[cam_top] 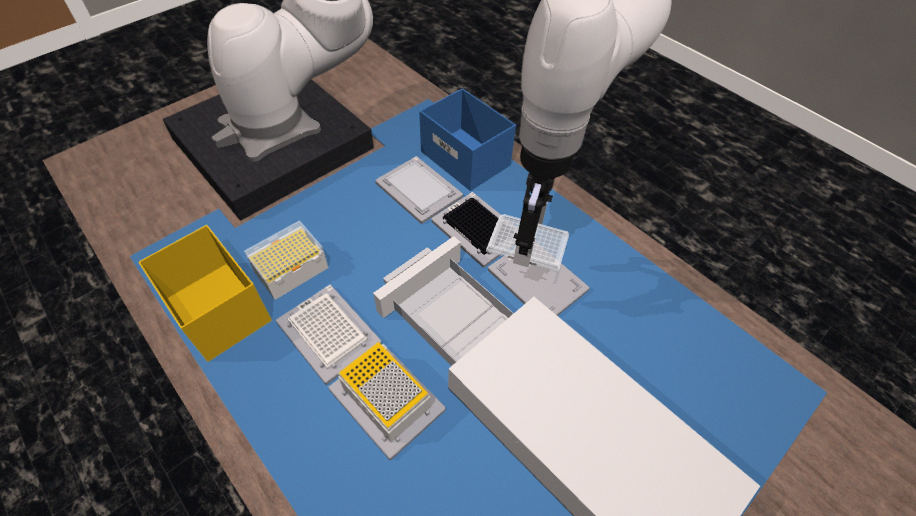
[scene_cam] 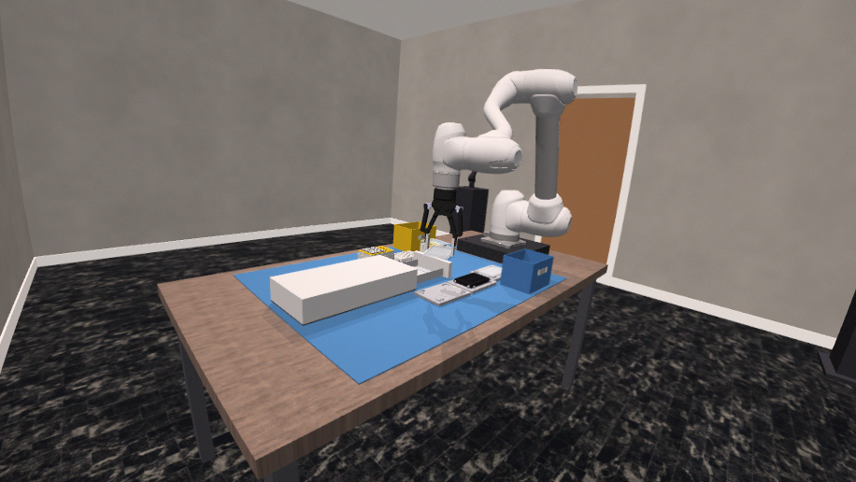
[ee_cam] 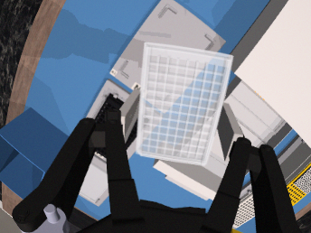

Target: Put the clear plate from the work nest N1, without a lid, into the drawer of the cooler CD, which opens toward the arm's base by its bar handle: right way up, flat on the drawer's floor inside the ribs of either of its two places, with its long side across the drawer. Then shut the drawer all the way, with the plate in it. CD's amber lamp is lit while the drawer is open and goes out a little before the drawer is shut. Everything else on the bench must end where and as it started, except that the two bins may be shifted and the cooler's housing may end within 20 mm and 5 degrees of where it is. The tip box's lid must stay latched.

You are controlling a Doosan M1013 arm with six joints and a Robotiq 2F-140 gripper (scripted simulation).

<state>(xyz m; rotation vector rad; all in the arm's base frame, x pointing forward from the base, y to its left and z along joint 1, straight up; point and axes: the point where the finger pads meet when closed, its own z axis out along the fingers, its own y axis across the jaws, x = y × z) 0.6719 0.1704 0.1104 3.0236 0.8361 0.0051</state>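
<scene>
Now: the drawer 14 cm to the right of my hand and 14 cm below it. The rest, counted from my hand: black plate (16 cm behind, 3 cm to the left, 15 cm below); then work nest N1 (1 cm ahead, 4 cm to the left, 16 cm below); then clear plate (2 cm below).
</scene>
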